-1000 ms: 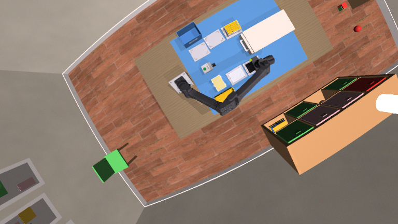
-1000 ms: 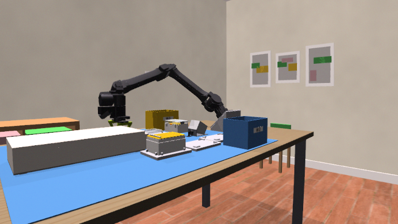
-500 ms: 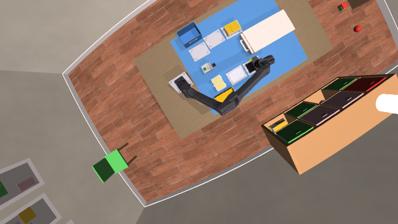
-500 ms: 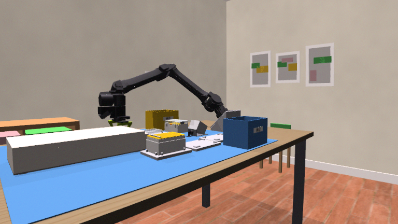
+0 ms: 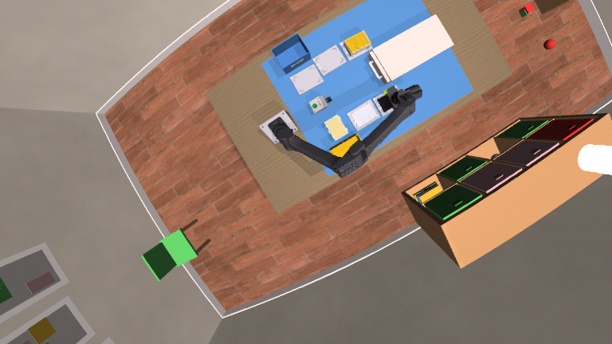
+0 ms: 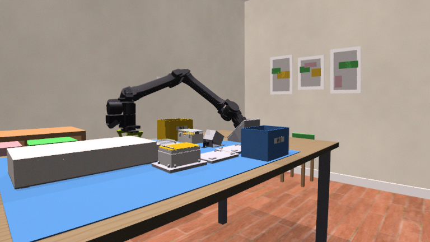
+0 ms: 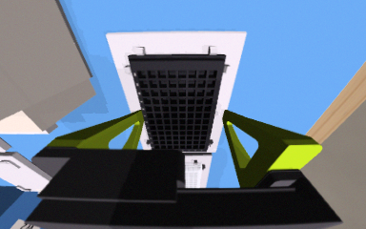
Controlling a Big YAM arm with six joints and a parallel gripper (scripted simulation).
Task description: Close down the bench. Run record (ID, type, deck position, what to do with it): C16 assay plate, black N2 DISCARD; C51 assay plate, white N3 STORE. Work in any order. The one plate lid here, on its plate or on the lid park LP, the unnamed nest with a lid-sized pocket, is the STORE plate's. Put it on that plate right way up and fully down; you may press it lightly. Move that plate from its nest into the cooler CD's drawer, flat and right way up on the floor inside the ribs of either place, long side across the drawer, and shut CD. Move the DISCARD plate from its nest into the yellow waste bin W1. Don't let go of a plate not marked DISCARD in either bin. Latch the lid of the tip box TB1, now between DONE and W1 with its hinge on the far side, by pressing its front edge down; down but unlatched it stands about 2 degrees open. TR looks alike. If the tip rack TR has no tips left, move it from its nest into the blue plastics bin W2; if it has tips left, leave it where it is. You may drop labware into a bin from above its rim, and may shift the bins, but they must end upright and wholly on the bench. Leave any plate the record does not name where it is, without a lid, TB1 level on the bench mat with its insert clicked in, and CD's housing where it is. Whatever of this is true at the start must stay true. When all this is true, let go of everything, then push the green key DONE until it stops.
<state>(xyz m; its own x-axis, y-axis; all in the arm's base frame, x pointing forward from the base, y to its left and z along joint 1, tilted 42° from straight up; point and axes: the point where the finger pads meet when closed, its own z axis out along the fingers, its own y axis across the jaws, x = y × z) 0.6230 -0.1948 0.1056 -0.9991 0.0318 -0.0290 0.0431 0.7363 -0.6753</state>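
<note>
The black plate lies 10 mm to the left of my hand and 10 mm below it. From my hand the other things lie so: plate lid: 120 mm ahead, 200 mm to the left; nest: 10 mm to the left, 20 mm below; white plate: 120 mm ahead, 200 mm to the left, 10 mm below.
</note>
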